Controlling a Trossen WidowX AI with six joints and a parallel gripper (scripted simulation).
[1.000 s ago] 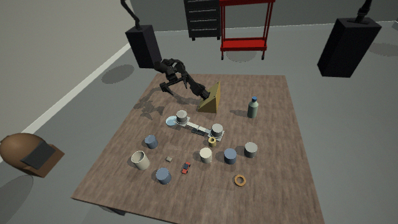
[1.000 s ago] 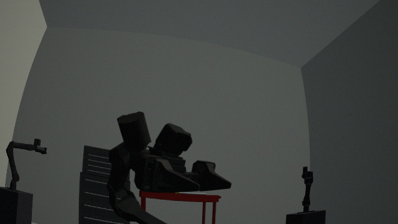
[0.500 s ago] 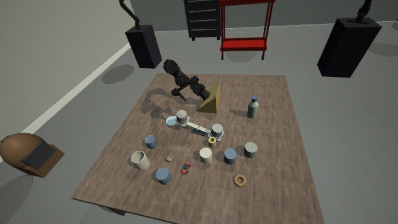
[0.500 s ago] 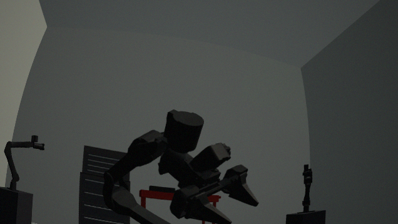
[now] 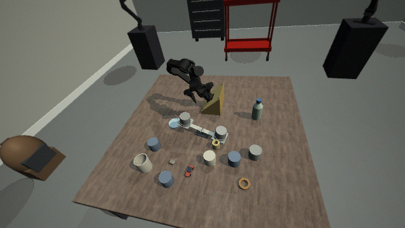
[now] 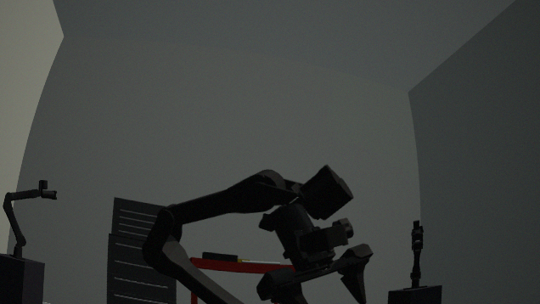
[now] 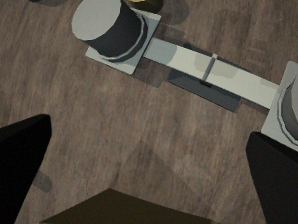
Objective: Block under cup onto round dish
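My gripper tip is 100 mm short of the grey cup, 150 mm to the right of it and 160 mm above it. Round my gripper tip: pale blue round dish 30 mm ahead, 240 mm to the right, 220 mm below; grey block 100 mm ahead, 130 mm to the left, 180 mm below; small balance 80 mm ahead, 10 mm to the right, 200 mm below.
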